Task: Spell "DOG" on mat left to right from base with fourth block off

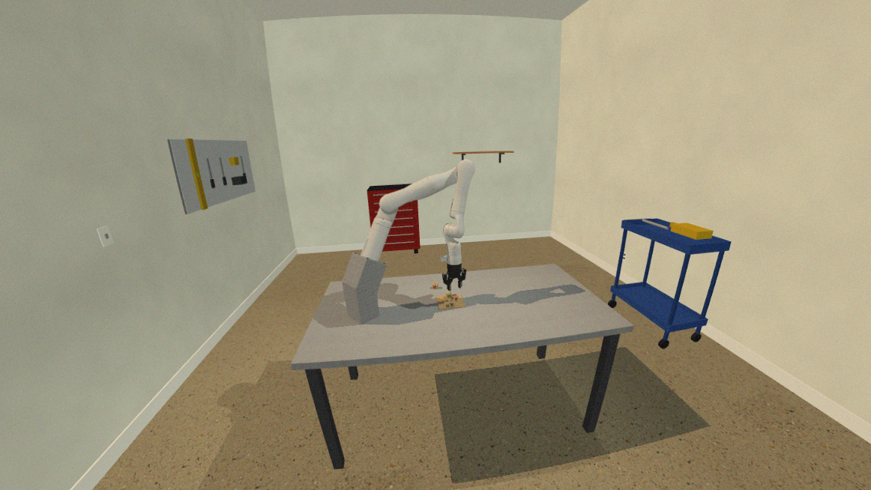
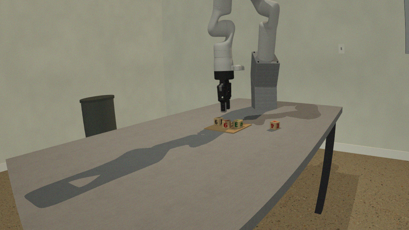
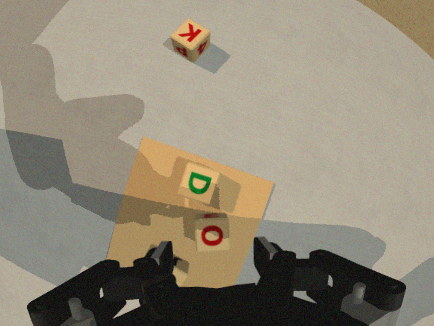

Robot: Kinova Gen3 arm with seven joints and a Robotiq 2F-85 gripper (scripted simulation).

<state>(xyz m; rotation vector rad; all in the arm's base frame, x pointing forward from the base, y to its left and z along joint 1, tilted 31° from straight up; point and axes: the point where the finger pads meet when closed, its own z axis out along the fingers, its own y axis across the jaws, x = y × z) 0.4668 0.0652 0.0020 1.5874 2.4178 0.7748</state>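
Now: the O block 70 mm below my hand. From my hand the other things lie so: tan mat 20 mm behind, 10 mm to the right, 80 mm below; then G block 20 mm behind, 60 mm to the right, 70 mm below; then D block 30 mm behind, 40 mm to the left, 70 mm below.
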